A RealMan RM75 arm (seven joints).
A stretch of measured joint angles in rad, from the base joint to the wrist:
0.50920 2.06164 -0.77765 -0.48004 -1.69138 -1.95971 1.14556
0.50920 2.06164 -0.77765 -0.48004 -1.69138 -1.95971 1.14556
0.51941 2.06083 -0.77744 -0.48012 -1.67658 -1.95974 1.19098
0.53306 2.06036 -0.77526 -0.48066 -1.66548 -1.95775 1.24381
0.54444 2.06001 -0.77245 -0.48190 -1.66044 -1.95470 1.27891
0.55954 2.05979 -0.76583 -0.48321 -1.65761 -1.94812 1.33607
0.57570 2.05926 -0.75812 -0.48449 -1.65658 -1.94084 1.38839
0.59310 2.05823 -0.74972 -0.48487 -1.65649 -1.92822 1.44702
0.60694 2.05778 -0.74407 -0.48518 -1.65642 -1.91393 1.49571
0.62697 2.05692 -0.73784 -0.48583 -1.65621 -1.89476 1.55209
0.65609 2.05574 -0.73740 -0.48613 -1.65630 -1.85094 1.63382
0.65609 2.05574 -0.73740 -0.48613 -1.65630 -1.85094 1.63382
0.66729 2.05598 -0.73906 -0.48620 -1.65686 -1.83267 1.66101
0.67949 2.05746 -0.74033 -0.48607 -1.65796 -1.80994 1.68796
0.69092 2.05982 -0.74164 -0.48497 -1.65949 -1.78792 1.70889
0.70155 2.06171 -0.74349 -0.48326 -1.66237 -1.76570 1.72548
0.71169 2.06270 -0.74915 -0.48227 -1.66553 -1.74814 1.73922
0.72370 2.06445 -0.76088 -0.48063 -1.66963 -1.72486 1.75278
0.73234 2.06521 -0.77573 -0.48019 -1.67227 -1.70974 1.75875
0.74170 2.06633 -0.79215 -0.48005 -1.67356 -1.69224 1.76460
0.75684 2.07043 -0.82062 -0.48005 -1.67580 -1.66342 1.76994
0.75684 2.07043 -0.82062 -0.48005 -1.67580 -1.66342 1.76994
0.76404 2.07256 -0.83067 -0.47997 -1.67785 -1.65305 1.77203
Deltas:
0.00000 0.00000 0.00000 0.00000 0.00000 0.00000 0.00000
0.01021 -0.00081 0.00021 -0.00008 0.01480 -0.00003 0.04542
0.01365 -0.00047 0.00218 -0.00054 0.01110 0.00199 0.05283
0.01138 -0.00035 0.00281 -0.00124 0.00504 0.00305 0.03510
0.01510 -0.00022 0.00662 -0.00131 0.00283 0.00658 0.05716
0.01616 -0.00053 0.00771 -0.00128 0.00103 0.00728 0.05232
0.01740 -0.00103 0.00840 -0.00038 0.00009 0.01262 0.05863
0.01384 -0.00045 0.00565 -0.00031 0.00007 0.01429 0.04869
0.02003 -0.00086 0.00623 -0.00065 0.00021 0.01917 0.05638
0.02912 -0.00118 0.00044 -0.00030 -0.00009 0.04382 0.08173
0.00000 0.00000 0.00000 0.00000 0.00000 0.00000 0.00000
0.01120 0.00024 -0.00166 -0.00007 -0.00056 0.01827 0.02719
0.01220 0.00148 -0.00127 0.00013 -0.00110 0.02273 0.02695
0.01143 0.00236 -0.00131 0.00110 -0.00153 0.02202 0.02093
0.01063 0.00189 -0.00185 0.00171 -0.00288 0.02222 0.01659
0.01014 0.00099 -0.00566 0.00099 -0.00316 0.01756 0.01374
0.01201 0.00175 -0.01173 0.00164 -0.00410 0.02328 0.01356
0.00864 0.00076 -0.01485 0.00044 -0.00264 0.01512 0.00597
0.00936 0.00112 -0.01642 0.00014 -0.00129 0.01750 0.00585
0.01514 0.00410 -0.02847 0.00000 -0.00224 0.02882 0.00534
0.00000 0.00000 0.00000 0.00000 0.00000 0.00000 0.00000
0.00720 0.00213 -0.01005 0.00008 -0.00205 0.01037 0.00209

